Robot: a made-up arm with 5 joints. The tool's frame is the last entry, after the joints.
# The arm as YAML. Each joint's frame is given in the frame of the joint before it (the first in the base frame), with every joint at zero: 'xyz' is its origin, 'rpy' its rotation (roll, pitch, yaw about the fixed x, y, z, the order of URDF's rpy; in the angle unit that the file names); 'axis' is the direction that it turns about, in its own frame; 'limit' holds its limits. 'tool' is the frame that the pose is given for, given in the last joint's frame.
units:
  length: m
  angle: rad
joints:
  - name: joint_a
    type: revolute
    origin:
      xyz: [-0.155, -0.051, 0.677]
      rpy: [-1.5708, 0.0, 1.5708]
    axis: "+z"
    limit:
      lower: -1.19
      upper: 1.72
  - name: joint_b
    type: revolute
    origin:
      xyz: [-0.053, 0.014, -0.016]
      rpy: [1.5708, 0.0, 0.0]
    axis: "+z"
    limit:
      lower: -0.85
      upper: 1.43
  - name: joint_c
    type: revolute
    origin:
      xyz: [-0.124, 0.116, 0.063]
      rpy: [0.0, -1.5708, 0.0]
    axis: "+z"
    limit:
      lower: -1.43
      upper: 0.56
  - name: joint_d
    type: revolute
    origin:
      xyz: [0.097, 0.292, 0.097]
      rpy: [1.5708, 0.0, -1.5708]
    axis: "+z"
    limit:
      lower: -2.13
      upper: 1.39
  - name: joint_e
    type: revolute
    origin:
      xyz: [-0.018, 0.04, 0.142]
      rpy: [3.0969, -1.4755, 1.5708]
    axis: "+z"
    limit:
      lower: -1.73
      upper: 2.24
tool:
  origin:
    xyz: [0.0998, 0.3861, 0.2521]
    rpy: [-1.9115, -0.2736, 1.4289]
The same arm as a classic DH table. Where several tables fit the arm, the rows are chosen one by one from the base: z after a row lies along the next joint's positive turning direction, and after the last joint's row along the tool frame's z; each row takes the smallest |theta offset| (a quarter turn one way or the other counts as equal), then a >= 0, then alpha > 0; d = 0 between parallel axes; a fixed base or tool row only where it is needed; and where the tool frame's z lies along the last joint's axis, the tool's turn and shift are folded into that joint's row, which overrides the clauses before.
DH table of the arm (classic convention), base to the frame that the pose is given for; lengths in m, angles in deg. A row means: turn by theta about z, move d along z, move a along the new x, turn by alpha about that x. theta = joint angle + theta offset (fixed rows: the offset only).
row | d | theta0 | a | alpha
base (fixed) | 0.677 | -90 | 0.051 | 90
joint_a | 0.139 | 0 | 0.053 | -90
joint_b | 0.049 | -90 | 0.116 | -90
joint_c | 0.221 | 0 | 0.292 | -90
joint_d | 0.0487 | -2.57 | 0.0198 | 95.45
joint_e | 0.2893 | -13.85 | -0.3987 | 108.77
tool (fixed) | -0.0065 | 163.42 | 0 | 0
Joint limits (deg, base to tool): -68.18..98.55 -48.7..81.93 -81.93..32.09 -122.04..79.64 -99.12..128.34

